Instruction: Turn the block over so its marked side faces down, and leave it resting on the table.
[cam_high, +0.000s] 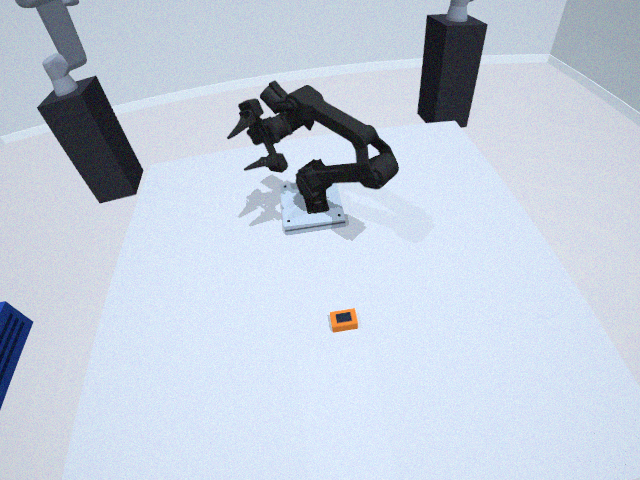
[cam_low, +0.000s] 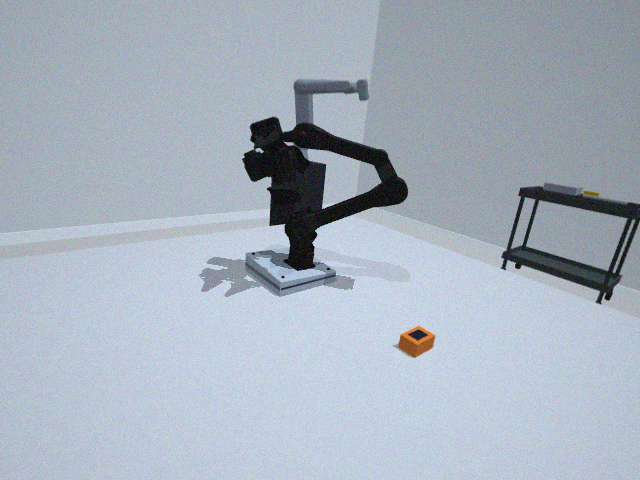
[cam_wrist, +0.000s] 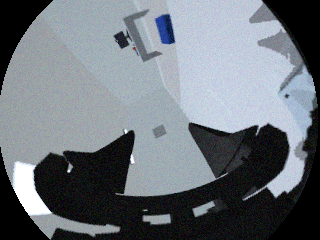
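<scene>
Now: gripper tip 310 mm short of the orange block, 170 mm to the right of it and 290 mm above it.
</scene>
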